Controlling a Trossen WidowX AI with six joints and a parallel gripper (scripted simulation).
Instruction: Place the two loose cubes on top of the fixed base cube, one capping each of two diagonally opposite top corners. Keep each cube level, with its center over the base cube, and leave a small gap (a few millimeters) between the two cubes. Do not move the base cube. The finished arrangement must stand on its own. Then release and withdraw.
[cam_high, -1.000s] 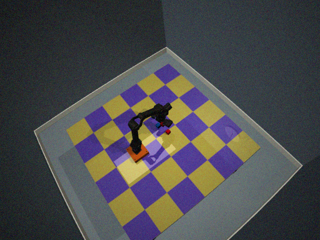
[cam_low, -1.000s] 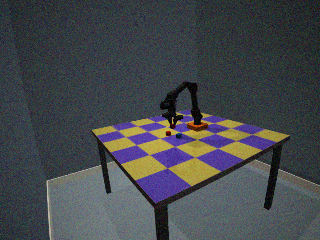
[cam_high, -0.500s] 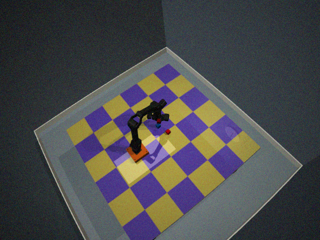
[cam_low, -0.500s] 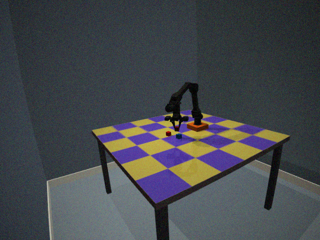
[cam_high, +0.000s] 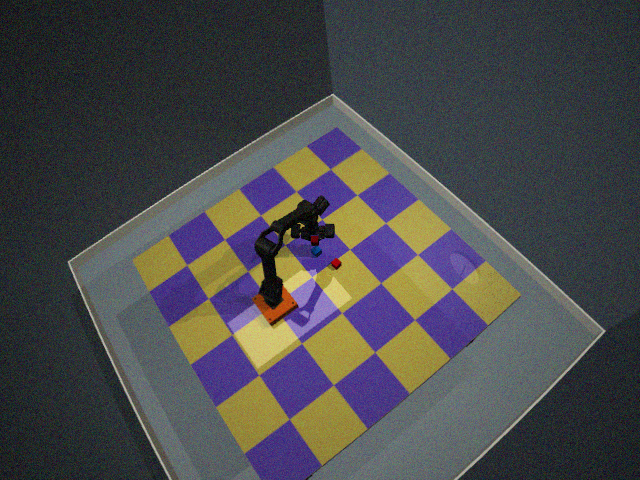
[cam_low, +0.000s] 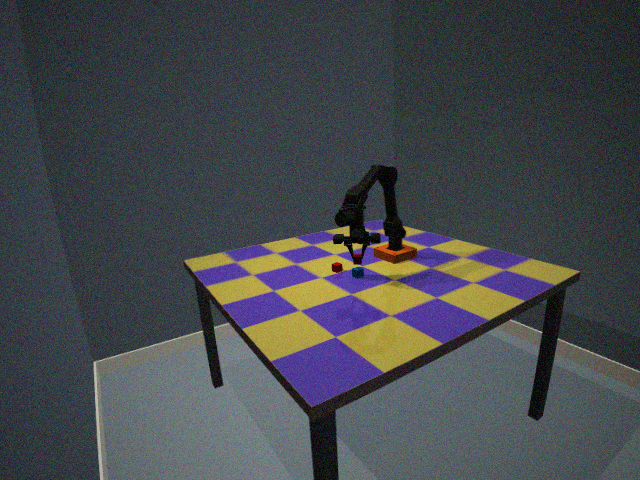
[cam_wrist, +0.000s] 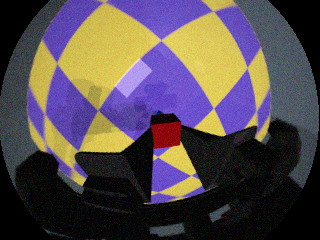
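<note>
The blue cube lies 1 cm behind my gripper tip, 1 cm to the right of it and 7 cm below it. Also, from my gripper tip: red cube right at my gripper tip.
</note>
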